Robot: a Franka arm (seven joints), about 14 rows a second.
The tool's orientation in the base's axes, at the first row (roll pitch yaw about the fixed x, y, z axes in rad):
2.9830, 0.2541, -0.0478
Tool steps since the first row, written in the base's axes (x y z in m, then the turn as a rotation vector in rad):
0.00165, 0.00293, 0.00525, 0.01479, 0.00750, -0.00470
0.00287, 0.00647, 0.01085, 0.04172, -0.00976, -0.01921
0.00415, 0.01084, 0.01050, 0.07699, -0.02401, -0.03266
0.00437, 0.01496, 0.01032, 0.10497, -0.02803, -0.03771
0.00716, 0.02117, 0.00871, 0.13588, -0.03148, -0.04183
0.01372, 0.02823, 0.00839, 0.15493, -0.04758, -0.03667
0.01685, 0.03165, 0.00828, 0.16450, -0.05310, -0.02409
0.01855, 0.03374, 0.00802, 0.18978, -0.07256, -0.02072
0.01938, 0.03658, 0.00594, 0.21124, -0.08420, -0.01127
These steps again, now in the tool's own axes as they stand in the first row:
0.00014, -0.00211, -0.00587, 0.01513, -0.00824, -0.00038
-0.00025, -0.00476, -0.01205, 0.04561, 0.00639, 0.00912
0.00087, -0.00914, -0.01268, 0.08375, 0.01816, 0.01505
0.00094, -0.01324, -0.01316, 0.11226, 0.02115, 0.01331
0.00375, -0.01964, -0.01324, 0.14334, 0.02369, 0.00986
0.00985, -0.02672, -0.01564, 0.16120, 0.04025, 0.00241
0.01275, -0.03014, -0.01684, 0.16755, 0.04755, -0.01126
0.01436, -0.03226, -0.01733, 0.19204, 0.06711, -0.01810
0.01555, -0.03539, -0.01596, 0.21095, 0.07990, -0.03091

